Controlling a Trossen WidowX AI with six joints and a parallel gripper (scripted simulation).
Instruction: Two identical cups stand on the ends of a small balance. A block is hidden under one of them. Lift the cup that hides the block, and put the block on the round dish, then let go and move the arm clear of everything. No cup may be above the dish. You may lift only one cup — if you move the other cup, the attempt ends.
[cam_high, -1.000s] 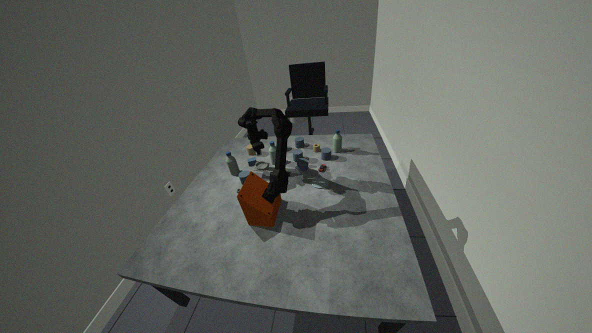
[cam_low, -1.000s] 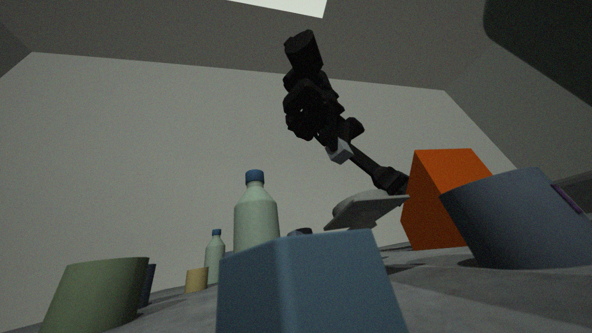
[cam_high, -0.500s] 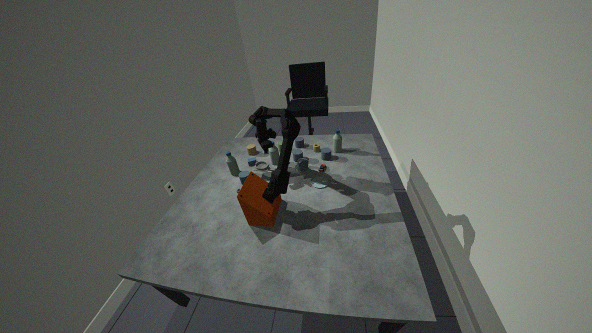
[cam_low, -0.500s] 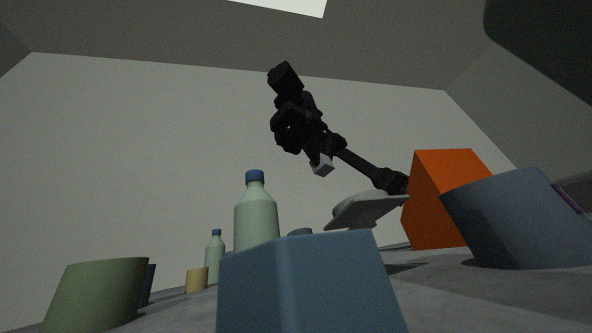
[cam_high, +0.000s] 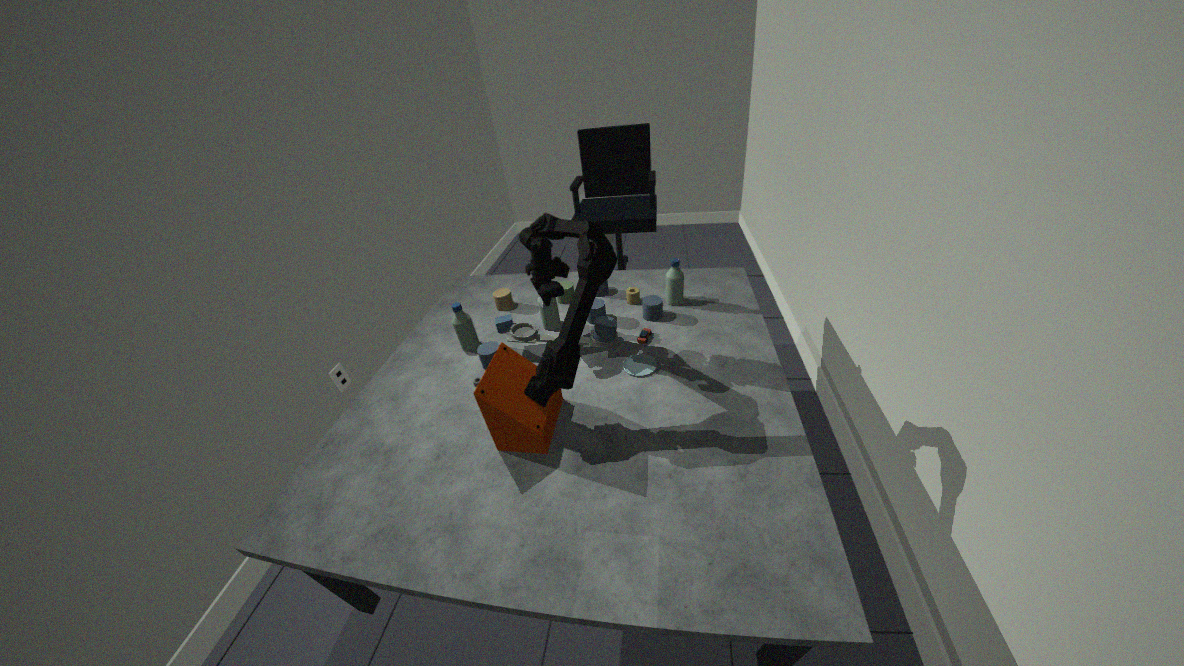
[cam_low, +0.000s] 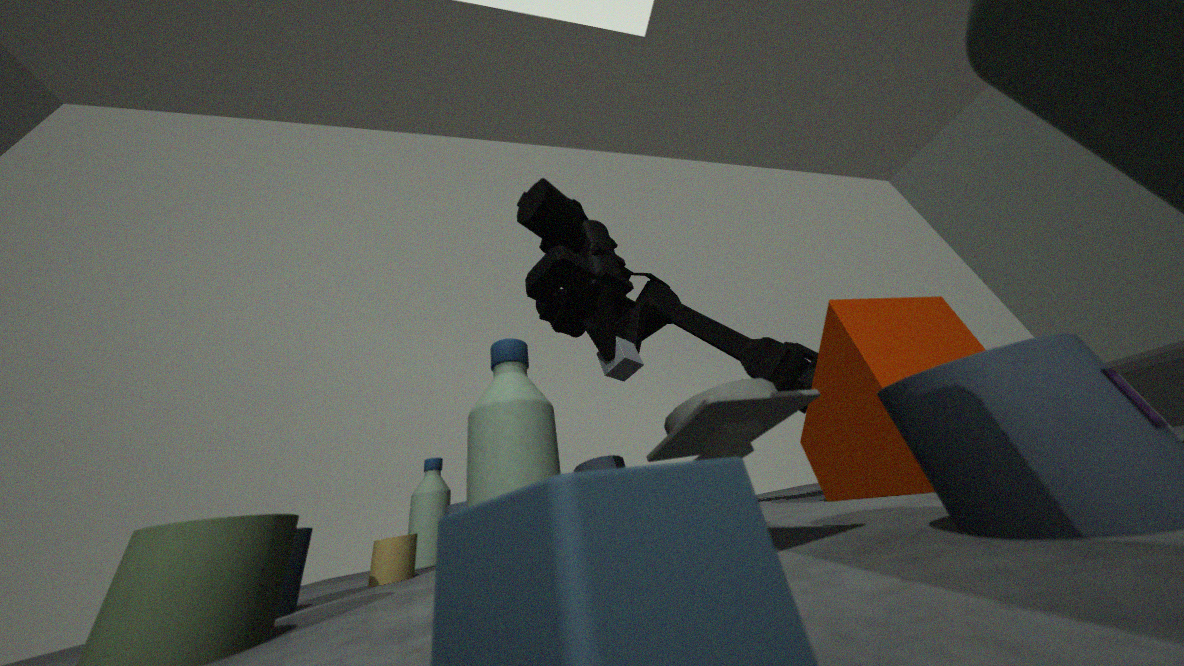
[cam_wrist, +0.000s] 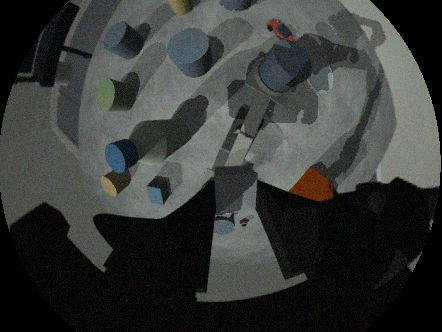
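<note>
Now: gripper tip 290 mm to the left of the pale round dish, 160 mm above it and 90 mm past it. Round my gripper tip: grey block 10 mm above; red toy car 300 mm to the right, 150 mm below, 50 mm ahead; blue cube 210 mm to the left, 140 mm below, 80 mm ahead.
</note>
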